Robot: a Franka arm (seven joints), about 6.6 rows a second.
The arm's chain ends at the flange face. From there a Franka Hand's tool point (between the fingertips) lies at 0.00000 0.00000 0.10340 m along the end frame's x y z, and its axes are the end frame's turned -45 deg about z.
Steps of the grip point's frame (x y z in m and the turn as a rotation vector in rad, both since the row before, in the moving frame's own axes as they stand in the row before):
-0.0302 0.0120 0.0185 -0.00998 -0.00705 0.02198
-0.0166 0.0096 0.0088 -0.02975 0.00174 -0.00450
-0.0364 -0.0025 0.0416 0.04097 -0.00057 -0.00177
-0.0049 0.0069 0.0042 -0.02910 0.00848 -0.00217
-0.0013 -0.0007 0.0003 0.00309 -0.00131 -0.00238
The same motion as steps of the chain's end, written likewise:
-0.0131 0.0286 0.0185 -0.01204 0.00207 0.02198
-0.0073 0.0165 0.0088 -0.01981 0.02227 -0.00450
-0.0245 0.0269 0.0417 0.02857 -0.02937 -0.00177
-0.0013 0.0068 0.0042 -0.01458 0.02657 -0.00217
-0.0011 0.0006 0.0003 0.00126 -0.00311 -0.00238

